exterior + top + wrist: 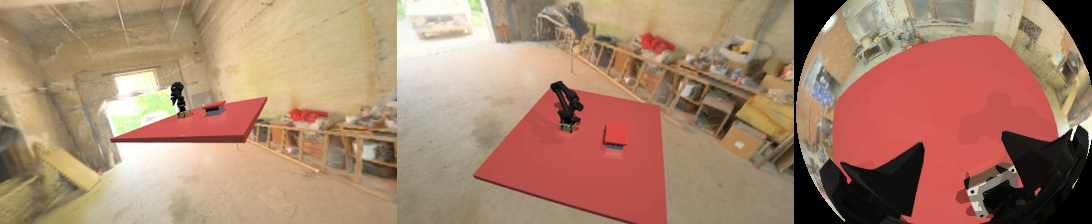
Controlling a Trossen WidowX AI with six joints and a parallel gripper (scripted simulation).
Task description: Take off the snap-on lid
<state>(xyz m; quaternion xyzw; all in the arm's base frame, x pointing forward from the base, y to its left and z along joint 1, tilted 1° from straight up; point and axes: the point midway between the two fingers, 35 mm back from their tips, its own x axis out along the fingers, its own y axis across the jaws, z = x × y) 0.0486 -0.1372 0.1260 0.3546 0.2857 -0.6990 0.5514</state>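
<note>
My gripper tip is now 400 mm short of the red lid, 130 mm to the right of it and 80 mm above it. From my gripper tip the other things lie so: storage box (400 mm ahead, 130 mm to the left, 120 mm below).
</note>
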